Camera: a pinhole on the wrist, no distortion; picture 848 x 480 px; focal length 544.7 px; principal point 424.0 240.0 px. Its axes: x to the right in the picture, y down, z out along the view. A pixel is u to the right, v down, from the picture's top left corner.
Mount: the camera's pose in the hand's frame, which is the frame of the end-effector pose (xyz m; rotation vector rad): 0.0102 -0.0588 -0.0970 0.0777 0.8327 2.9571
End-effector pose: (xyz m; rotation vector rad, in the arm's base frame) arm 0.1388 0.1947 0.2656 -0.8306 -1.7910 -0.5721
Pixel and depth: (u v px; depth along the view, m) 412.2 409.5 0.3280
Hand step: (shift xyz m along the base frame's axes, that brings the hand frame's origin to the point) -0.1322 0.1927 -0.0513
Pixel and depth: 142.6 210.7 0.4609
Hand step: -0.0912 0.3902 0.1643
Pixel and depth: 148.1 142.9 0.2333
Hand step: -0.0121 0.1510 0.1093
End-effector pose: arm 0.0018 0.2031 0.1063 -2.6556 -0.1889 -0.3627
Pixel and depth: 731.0 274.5 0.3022
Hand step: -0.0768 -0.0156 -0.2312
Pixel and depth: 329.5 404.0 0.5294
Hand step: 0.2339 0.1409 -0.3692
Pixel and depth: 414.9 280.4 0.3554
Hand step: 0.1054 0.0106 -0.2213
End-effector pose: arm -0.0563 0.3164 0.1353 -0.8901 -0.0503 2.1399
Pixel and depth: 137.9 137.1 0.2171
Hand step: -0.1522 0.0586 -0.0591
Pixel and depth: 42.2 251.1 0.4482
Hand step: -0.4173 0.2175 -0.0383
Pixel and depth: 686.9 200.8 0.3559
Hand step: -0.1694 -0.1543 0.1766
